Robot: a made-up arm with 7 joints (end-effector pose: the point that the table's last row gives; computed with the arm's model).
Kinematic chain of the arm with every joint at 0, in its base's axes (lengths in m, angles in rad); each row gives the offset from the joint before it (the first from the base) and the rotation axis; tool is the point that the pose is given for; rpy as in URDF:
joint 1: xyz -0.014 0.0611 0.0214 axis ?
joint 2: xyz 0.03 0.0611 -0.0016 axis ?
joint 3: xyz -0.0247 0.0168 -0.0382 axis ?
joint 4: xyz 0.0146 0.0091 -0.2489 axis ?
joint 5: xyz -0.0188 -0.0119 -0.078 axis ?
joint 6: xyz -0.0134 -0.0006 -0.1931 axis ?
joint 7: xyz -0.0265 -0.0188 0 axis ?
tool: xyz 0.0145 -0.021 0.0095 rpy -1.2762 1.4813 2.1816
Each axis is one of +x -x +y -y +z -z.
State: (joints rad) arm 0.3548 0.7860 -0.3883 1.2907 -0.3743 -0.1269 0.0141
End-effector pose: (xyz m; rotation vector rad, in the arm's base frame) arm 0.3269 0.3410 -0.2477 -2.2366 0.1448 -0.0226
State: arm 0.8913 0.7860 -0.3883 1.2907 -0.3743 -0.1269 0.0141
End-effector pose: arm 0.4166 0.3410 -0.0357 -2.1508 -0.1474 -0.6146
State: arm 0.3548 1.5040 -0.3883 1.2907 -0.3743 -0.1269 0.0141
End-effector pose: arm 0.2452 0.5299 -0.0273 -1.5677 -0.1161 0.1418
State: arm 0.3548 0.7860 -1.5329 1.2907 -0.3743 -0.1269 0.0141
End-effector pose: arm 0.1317 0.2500 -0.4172 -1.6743 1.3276 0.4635
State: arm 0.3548 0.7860 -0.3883 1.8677 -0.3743 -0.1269 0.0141
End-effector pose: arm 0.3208 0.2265 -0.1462 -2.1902 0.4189 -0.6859
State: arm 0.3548 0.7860 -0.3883 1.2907 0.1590 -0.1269 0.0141
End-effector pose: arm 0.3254 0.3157 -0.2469 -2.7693 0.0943 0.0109
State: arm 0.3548 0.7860 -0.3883 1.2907 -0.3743 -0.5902 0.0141
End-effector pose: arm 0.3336 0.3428 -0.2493 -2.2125 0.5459 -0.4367
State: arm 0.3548 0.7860 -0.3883 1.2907 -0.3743 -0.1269 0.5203
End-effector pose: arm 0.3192 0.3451 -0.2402 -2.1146 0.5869 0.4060
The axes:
joint 1: -y
joint 2: +x
joint 3: +z
joint 4: -y
joint 5: +z
joint 6: +y
joint 7: -x

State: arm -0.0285 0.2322 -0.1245 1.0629 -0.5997 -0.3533 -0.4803
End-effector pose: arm 0.1986 0.1976 -0.4581 -2.6527 -0.2304 -0.0156
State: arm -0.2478 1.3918 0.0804 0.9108 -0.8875 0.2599 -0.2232
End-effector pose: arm 0.1507 0.6190 -0.0930 -0.8998 -0.4900 0.5079
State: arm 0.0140 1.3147 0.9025 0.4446 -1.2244 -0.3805 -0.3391
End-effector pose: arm 0.0315 0.6865 -0.0476 -1.2851 -0.9332 0.3590
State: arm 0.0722 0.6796 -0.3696 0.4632 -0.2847 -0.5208 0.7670
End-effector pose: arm 0.0875 0.4418 -0.4165 -2.0864 0.9442 1.4523
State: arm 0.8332 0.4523 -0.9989 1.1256 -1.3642 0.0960 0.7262
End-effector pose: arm 0.4224 0.1728 -0.1933 -1.0084 0.4191 0.3104
